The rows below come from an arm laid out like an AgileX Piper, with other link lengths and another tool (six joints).
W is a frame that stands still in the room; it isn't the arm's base.
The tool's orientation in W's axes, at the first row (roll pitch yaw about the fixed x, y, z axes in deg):
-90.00 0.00 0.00
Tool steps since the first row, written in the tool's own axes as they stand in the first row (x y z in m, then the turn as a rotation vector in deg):
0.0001 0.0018 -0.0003 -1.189 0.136 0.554
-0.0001 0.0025 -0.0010 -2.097 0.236 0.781
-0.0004 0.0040 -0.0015 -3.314 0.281 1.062
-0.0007 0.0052 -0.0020 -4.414 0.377 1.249
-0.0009 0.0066 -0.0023 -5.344 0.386 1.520
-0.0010 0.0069 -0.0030 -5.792 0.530 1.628
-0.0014 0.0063 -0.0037 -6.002 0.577 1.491
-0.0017 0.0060 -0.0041 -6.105 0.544 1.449
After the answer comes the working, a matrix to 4 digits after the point.
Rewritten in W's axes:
0.0001 -0.0003 -0.0018 -1.189 0.554 -0.136
-0.0001 -0.0010 -0.0025 -2.097 0.781 -0.236
-0.0004 -0.0015 -0.0040 -3.314 1.062 -0.281
-0.0007 -0.0020 -0.0052 -4.414 1.249 -0.377
-0.0009 -0.0023 -0.0066 -5.344 1.520 -0.386
-0.0010 -0.0030 -0.0069 -5.792 1.628 -0.530
-0.0014 -0.0037 -0.0063 -6.002 1.491 -0.577
-0.0017 -0.0041 -0.0060 -6.105 1.449 -0.544

The tool's axes in the first row as the columns of a matrix, in W's axes (rounded; the answer above uses it unrounded):
1.0000 0.0000 0.0000
0.0000 0.0000 1.0000
0.0000 -1.0000 0.0000

